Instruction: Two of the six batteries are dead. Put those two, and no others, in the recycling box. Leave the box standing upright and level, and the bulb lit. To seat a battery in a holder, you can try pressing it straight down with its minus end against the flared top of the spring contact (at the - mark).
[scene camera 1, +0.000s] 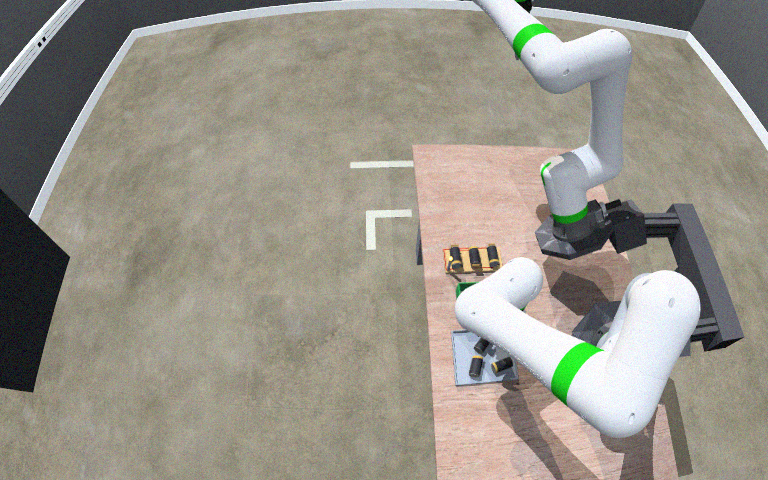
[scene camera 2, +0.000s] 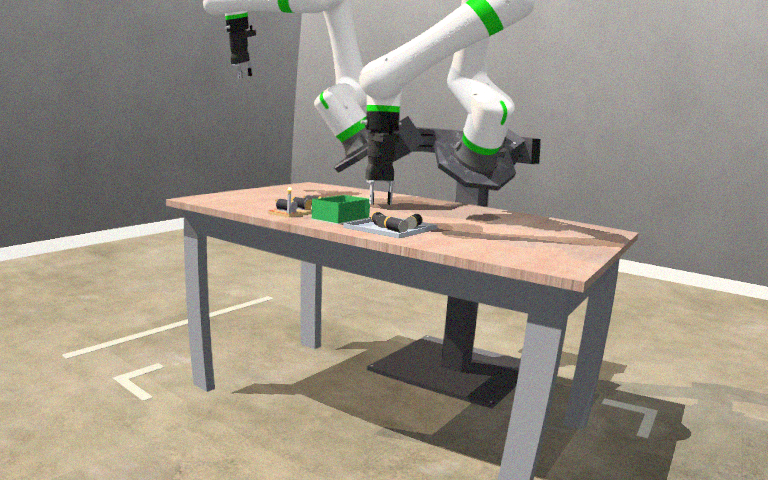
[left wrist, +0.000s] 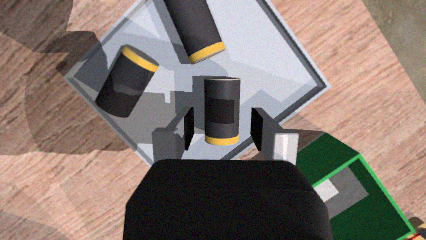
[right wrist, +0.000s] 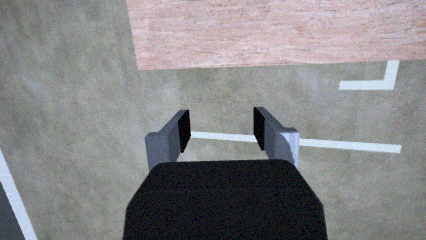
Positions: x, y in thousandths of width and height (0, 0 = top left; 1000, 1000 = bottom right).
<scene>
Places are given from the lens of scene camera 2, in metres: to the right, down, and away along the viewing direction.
my left gripper (scene camera 2: 495, 426): -0.01, -0.10, 1.62
green recycling box (scene camera 2: 438, 445): -0.13, -0.07, 1.62
grey tray (scene camera 2: 479, 470): -0.05, -0.04, 1.62
</scene>
